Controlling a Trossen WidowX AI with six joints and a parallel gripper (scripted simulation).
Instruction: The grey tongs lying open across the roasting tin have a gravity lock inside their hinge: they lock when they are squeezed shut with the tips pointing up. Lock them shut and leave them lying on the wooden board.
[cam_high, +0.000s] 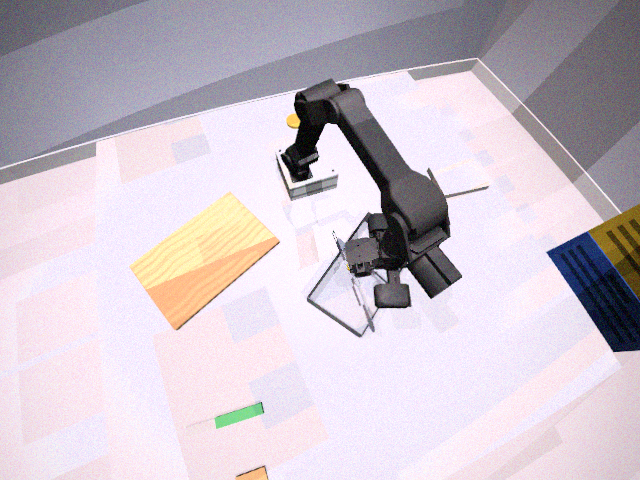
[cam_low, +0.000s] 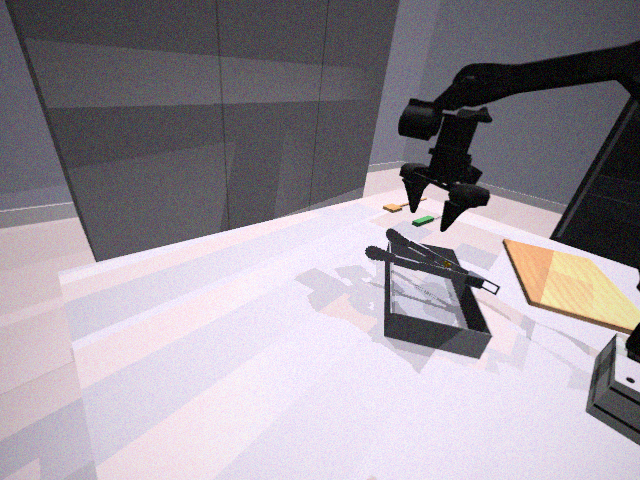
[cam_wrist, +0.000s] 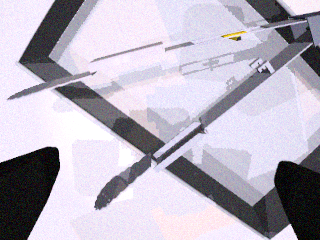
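Right now the roasting tin is 140 mm below my gripper tip, 50 mm behind it and 10 mm to the left of it. Also, from my gripper tip: wooden board: 400 mm to the right, 230 mm behind, 160 mm below; beige tile: 450 mm to the left, 260 mm behind, 150 mm below.
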